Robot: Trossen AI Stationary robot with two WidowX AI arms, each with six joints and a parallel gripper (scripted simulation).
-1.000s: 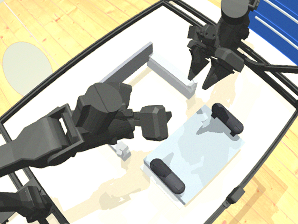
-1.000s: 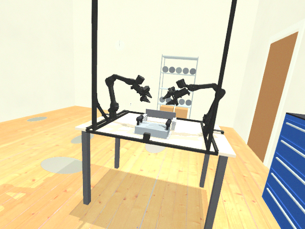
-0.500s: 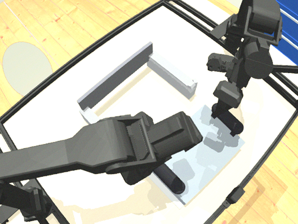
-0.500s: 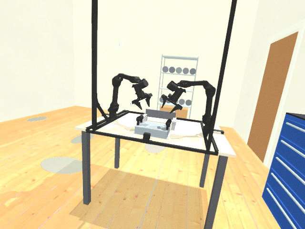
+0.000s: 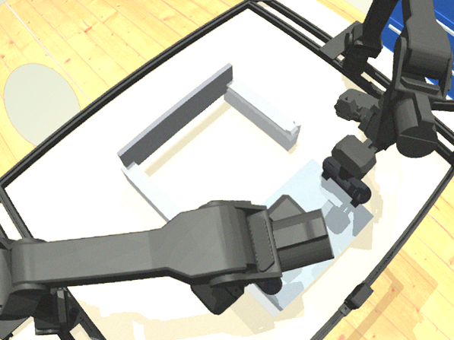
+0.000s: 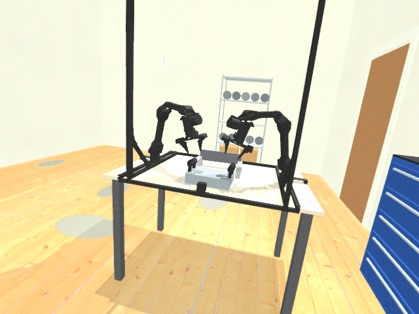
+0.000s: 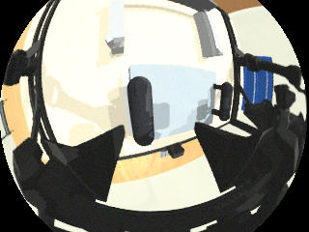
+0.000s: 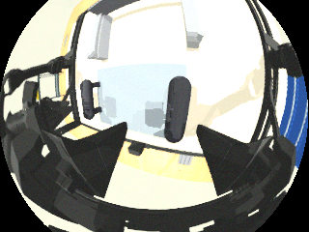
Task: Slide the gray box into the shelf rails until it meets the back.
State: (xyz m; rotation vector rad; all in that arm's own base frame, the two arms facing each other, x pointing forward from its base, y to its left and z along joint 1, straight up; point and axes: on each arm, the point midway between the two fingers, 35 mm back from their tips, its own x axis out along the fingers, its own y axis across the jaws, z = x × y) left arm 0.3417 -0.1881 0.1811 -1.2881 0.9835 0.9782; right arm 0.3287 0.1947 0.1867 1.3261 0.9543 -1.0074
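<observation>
Now: right hand 120 mm to the right of the gray box and 150 mm above it. The rest, counted from my right hand: dark back wall (340 mm ahead, 130 mm to the left, 120 mm below).
My left gripper is now 140 mm above the gray box and 120 mm to the left of it. The rest, counted from my left hand: dark back wall: 340 mm ahead, 120 mm below, 110 mm to the right.
</observation>
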